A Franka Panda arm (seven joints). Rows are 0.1 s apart.
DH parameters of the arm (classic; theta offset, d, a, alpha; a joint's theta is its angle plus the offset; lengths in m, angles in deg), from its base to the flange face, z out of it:
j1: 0 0.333 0 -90
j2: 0 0 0 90
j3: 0 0.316 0.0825 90
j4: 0 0 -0.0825 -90
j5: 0 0.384 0 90
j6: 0 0 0.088 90
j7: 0 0.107 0 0
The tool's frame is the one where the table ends.
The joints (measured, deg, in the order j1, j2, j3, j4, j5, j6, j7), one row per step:
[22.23, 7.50, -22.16, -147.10, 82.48, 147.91, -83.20]
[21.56, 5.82, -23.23, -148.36, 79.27, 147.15, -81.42]
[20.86, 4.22, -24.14, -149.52, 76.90, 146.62, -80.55]
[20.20, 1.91, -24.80, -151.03, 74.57, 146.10, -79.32]
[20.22, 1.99, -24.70, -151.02, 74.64, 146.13, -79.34]
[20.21, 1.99, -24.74, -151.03, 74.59, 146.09, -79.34]
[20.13, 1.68, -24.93, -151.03, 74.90, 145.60, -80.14]
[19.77, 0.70, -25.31, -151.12, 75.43, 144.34, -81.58]
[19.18, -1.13, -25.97, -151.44, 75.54, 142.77, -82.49]
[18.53, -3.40, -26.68, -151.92, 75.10, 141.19, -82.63]
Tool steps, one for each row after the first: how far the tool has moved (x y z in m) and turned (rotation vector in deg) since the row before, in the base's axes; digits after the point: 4 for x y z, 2 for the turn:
[-0.0061, -0.0099, 0.0048, 0.32, 0.80, -0.04]
[-0.0061, -0.0091, 0.0044, 0.22, 0.28, -0.01]
[-0.0075, -0.0059, 0.0066, 0.64, 0.17, -0.05]
[0.0000, 0.0007, -0.0005, -0.03, 0.05, 0.06]
[-0.0001, -0.0003, -0.0001, 0.01, 0.02, 0.01]
[0.0002, -0.0006, 0.0017, 0.44, -0.62, 0.32]
[0.0001, -0.0016, 0.0051, 1.25, -1.38, 0.51]
[-0.0007, -0.0038, 0.0092, 1.77, -1.66, 0.10]
[-0.0016, -0.0041, 0.0110, 1.91, -1.51, -0.09]

